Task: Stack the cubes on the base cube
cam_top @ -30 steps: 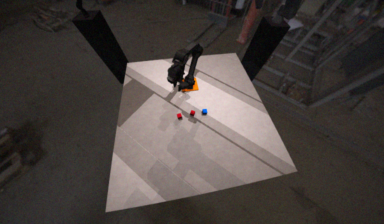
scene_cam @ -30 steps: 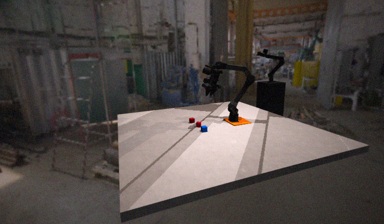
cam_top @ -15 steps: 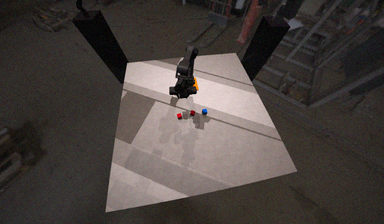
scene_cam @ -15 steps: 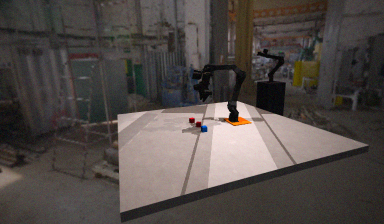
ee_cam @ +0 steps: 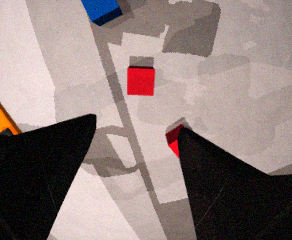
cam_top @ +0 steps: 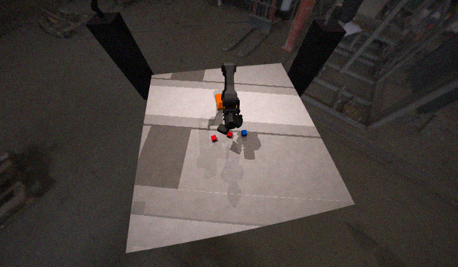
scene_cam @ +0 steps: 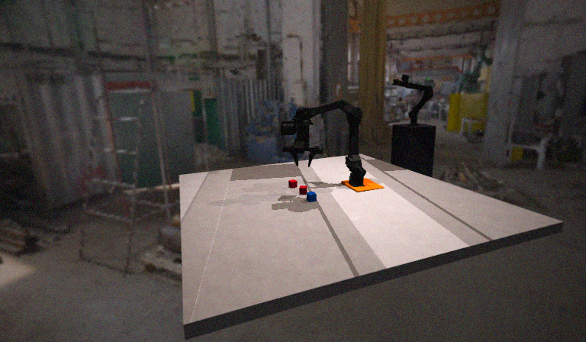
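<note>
The red cube lies 10 mm to the left of my gripper tip and 120 mm below it. Also, from my gripper tip: blue base cube: 110 mm to the left, 110 mm below.
</note>
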